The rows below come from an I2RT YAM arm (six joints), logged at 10 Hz.
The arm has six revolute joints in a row. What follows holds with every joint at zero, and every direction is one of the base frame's.
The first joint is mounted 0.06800 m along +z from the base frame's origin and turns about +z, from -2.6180 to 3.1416 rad.
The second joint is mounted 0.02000 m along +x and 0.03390 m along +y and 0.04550 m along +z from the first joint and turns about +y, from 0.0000 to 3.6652 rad.
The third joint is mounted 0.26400 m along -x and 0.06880 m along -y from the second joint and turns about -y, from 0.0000 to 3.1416 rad.
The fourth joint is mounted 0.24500 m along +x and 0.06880 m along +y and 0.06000 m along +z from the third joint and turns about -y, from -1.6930 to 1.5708 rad.
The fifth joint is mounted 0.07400 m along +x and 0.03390 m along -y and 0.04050 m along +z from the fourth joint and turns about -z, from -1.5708 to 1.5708 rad.
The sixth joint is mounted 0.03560 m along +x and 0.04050 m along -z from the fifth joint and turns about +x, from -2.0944 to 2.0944 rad.
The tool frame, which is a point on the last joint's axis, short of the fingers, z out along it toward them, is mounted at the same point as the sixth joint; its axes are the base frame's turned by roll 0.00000, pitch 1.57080 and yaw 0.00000 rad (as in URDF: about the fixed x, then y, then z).
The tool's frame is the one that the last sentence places.
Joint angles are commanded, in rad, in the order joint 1, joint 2, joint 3, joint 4, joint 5, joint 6. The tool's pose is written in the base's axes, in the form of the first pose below.
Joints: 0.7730, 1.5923, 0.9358, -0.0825, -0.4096, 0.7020
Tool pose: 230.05 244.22 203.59 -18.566 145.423 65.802
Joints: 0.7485, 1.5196, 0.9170, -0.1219, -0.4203, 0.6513
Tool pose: 226.12 229.84 217.14 -20.814 143.169 65.272
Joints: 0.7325, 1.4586, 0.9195, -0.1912, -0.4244, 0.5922
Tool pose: 221.27 218.74 230.55 -23.796 141.916 63.696
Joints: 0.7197, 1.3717, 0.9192, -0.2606, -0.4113, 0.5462
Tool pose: 212.47 205.16 249.37 -25.651 139.503 61.938
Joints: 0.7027, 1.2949, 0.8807, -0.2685, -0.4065, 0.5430
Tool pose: 204.04 191.25 256.52 -24.676 137.490 61.852
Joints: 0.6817, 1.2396, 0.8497, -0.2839, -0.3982, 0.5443
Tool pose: 198.66 178.99 258.88 -22.864 136.896 61.043
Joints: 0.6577, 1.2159, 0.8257, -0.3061, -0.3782, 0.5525
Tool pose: 197.59 169.23 254.66 -19.747 138.303 58.901
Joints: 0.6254, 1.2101, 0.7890, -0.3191, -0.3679, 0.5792
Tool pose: 198.52 159.14 242.81 -14.889 141.342 57.102
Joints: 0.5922, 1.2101, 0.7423, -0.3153, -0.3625, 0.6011
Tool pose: 199.22 149.24 227.90 -10.328 144.081 55.466
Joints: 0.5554, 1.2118, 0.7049, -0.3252, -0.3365, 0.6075
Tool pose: 200.29 138.13 214.63 -5.807 146.539 51.886
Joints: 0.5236, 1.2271, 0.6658, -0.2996, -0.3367, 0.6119
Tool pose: 202.41 130.44 200.84 -2.777 147.974 50.605
